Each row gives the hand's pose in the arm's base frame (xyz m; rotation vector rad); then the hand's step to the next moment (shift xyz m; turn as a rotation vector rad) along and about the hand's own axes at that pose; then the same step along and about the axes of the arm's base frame.
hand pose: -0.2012 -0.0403 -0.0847 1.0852 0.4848 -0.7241
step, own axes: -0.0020 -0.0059 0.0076 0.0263 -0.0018 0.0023
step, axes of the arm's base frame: -0.0056 -0.0080 0.0007 0.0165 -0.0102 -0.0180
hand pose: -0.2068 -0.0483 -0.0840 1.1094 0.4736 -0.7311
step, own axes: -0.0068 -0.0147 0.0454 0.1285 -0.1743 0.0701
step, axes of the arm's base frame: -0.0159 -0.0437 0.0128 -0.0413 -0.1462 -0.1694
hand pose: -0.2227 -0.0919 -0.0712 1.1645 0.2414 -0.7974
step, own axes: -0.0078 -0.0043 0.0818 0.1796 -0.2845 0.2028
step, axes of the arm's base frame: -0.0267 -0.0698 0.0344 -0.1086 -0.3040 -0.2239
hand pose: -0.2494 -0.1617 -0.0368 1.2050 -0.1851 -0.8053
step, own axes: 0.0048 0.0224 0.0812 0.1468 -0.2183 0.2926
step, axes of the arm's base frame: -0.0295 -0.0618 0.0493 -0.1496 -0.3428 -0.1223
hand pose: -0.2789 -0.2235 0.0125 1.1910 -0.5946 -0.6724
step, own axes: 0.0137 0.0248 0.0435 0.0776 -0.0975 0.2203
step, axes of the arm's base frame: -0.0187 -0.0320 0.0363 -0.1241 -0.2185 -0.0299
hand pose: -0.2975 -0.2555 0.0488 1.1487 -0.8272 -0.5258
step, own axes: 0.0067 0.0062 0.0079 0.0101 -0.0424 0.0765
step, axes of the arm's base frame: -0.0025 -0.0074 0.0092 -0.0529 -0.0664 -0.0234
